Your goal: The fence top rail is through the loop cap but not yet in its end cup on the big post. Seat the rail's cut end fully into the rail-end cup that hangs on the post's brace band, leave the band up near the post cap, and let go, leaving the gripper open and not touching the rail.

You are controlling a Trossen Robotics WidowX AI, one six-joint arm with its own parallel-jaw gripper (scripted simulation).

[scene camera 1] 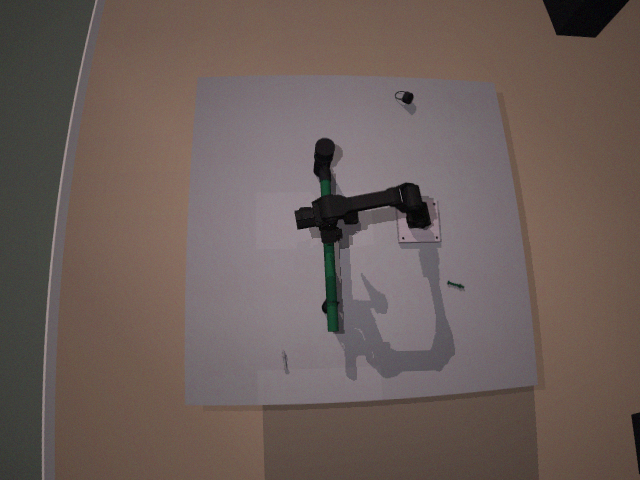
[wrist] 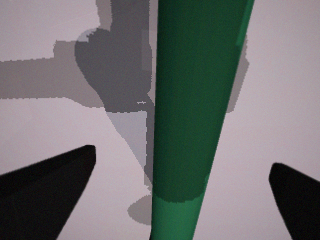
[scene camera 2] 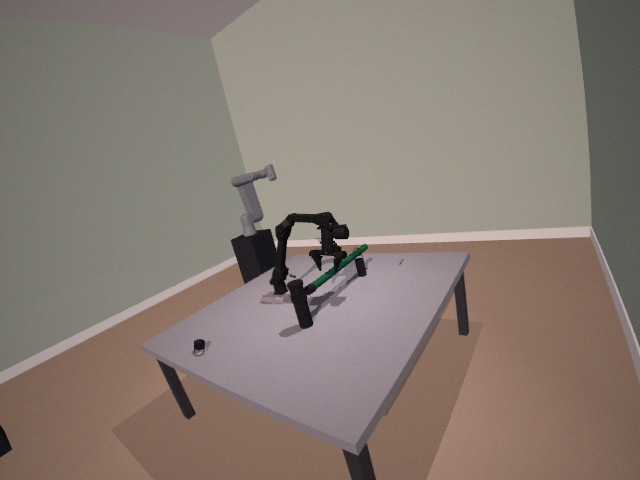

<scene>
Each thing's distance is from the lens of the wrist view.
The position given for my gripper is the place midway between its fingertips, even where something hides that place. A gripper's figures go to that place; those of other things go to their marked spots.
my gripper [wrist: 181,162]: 0.11 m
top rail [wrist: 197,58]: 0.08 m
</scene>
